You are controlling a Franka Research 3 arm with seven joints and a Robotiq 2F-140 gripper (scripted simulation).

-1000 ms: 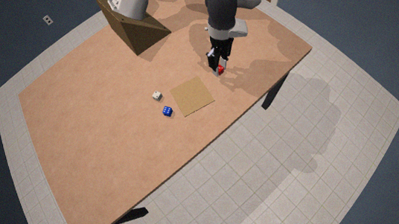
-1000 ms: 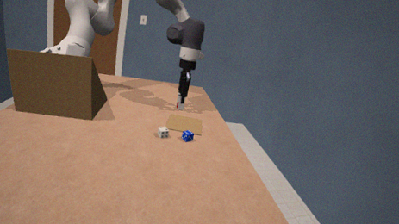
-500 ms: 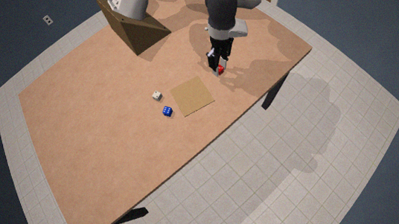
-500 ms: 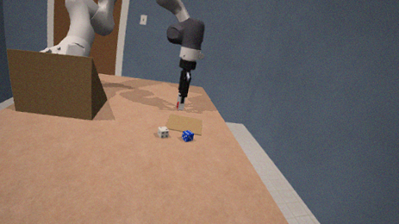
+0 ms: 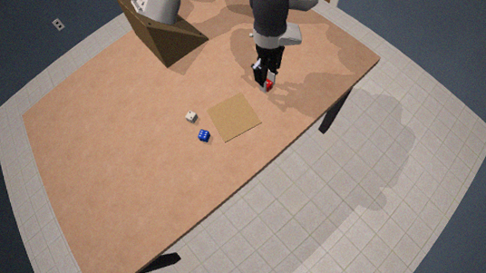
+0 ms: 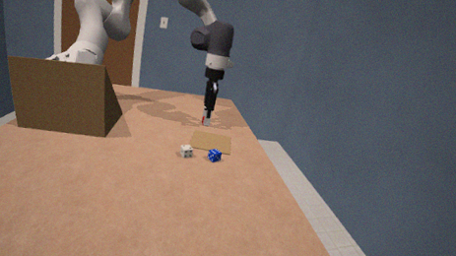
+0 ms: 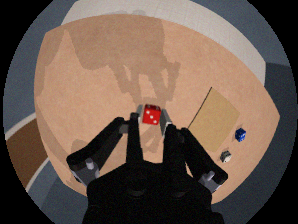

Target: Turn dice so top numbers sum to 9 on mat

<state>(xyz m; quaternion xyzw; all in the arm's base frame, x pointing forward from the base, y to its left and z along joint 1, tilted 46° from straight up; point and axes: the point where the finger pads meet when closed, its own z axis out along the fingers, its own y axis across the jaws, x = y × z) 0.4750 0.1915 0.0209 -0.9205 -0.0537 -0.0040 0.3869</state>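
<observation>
Right now my hand is 20 mm above the red die. From my hand the other things lie so: white die (280 mm to the right, 80 mm behind, 20 mm below); blue die (290 mm to the right, 20 mm below, 10 mm ahead); tan mat (170 mm to the right, 40 mm below, 10 mm ahead).
</observation>
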